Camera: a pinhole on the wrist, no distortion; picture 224 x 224 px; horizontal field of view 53.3 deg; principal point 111.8 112.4 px. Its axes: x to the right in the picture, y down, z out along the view. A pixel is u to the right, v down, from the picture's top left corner.
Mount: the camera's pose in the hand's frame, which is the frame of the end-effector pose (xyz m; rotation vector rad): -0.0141 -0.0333 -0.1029 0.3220 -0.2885 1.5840
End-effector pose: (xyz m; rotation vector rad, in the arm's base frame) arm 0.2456 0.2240 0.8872 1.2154 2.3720 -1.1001
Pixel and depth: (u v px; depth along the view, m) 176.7 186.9 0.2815
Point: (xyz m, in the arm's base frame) 0.2364 0.0017 0.8463
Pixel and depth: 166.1 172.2 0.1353
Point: 0.2282 0.1505 0.9164
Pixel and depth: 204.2 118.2 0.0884
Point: 0.2301 0.2084 0.9168
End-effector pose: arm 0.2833 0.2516 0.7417 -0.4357 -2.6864 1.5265
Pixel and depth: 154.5 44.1 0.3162
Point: 0.1433 0.0519 0.6995
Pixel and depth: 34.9 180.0 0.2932
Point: 0.2957 0.0020 0.8875
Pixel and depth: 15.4 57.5 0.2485
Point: 0.1637 0.0859 0.8796
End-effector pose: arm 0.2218 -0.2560 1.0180 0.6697 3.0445 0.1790
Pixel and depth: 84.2 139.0 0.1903
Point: 0.1993 -0.3771 0.9388
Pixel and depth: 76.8 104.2 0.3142
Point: 0.1401 -0.4122 0.8272
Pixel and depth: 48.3 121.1 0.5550
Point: 0.0889 -0.5760 0.6236
